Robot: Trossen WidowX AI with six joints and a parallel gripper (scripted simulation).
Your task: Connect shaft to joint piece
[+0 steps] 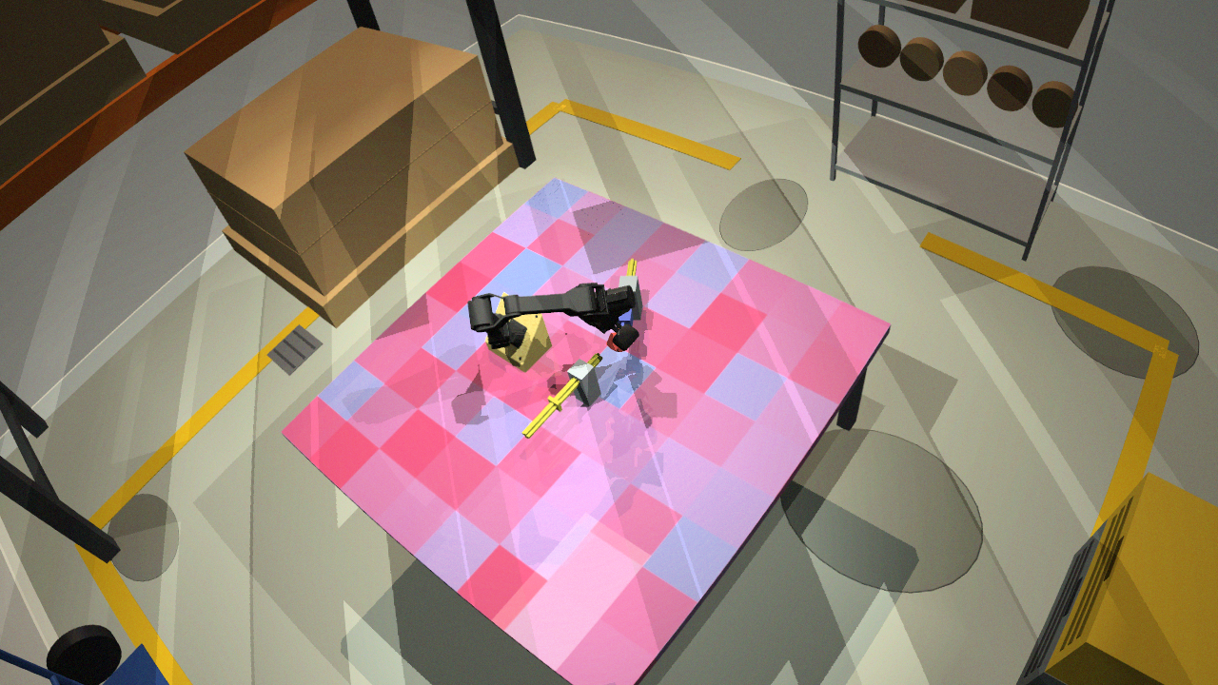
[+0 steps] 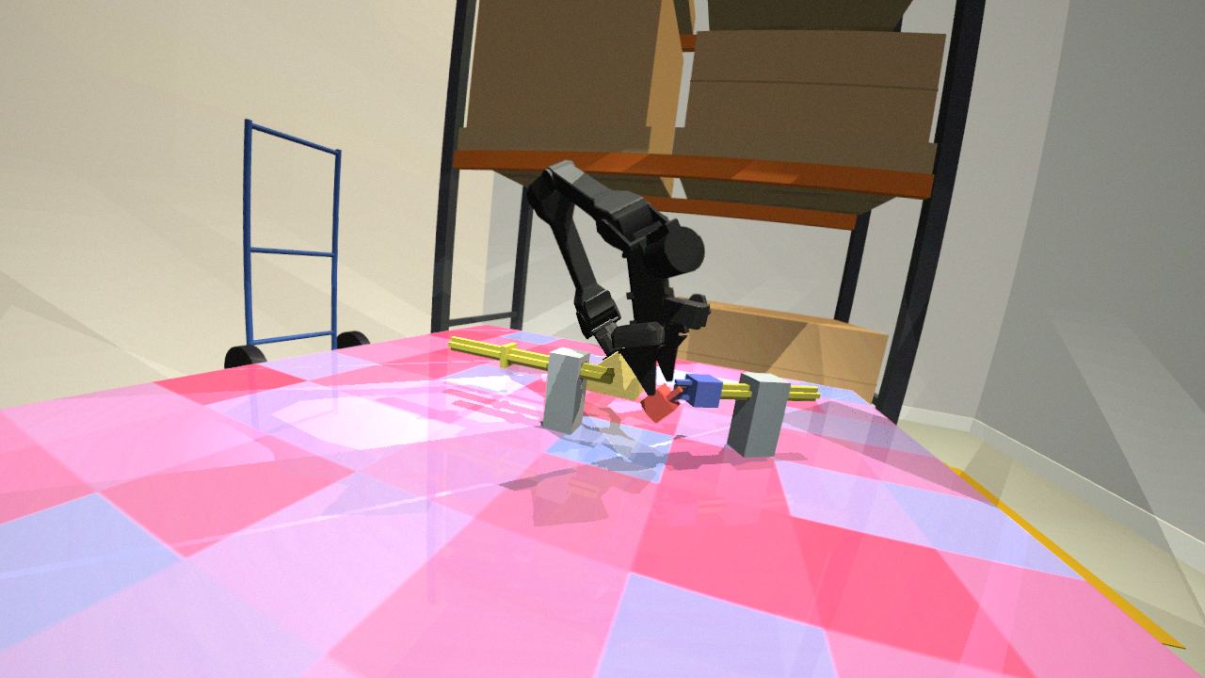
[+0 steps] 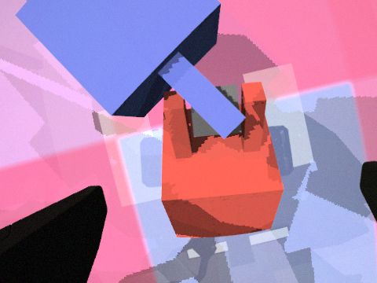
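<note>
My gripper tip is now 2 cm above the red joint piece.
</note>
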